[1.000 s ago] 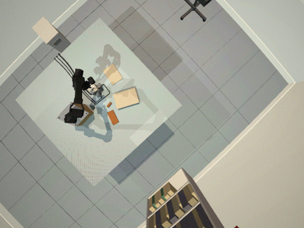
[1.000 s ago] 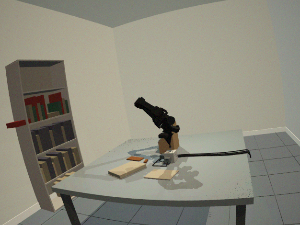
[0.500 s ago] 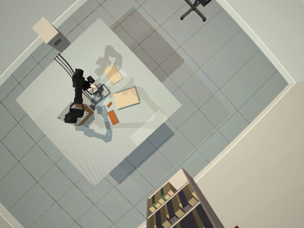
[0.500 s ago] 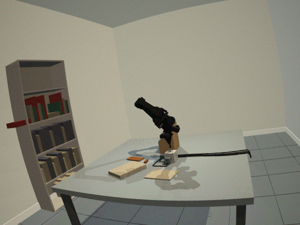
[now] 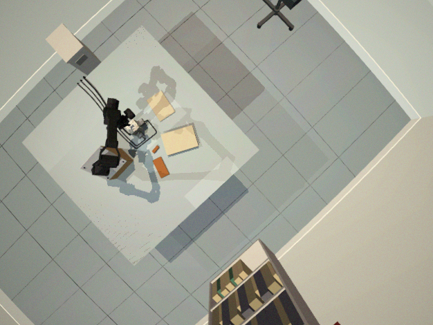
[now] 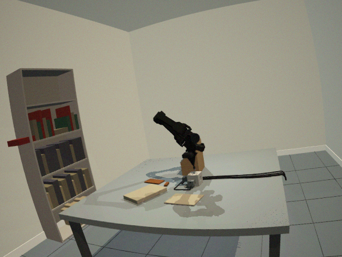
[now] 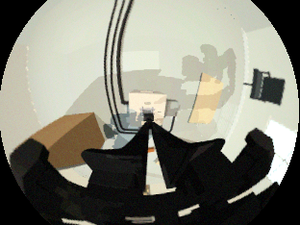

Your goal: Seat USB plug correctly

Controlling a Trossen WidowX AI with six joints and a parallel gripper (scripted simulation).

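The dark USB plug lies 20 mm below my gripper tip. Also, from my gripper tip: small orange block (210 mm to the right, 130 mm below, 10 mm ahead); thin tan sheet (240 mm ahead, 130 mm below, 20 mm to the left); thick tan board (270 mm to the right, 200 mm ahead, 120 mm below).
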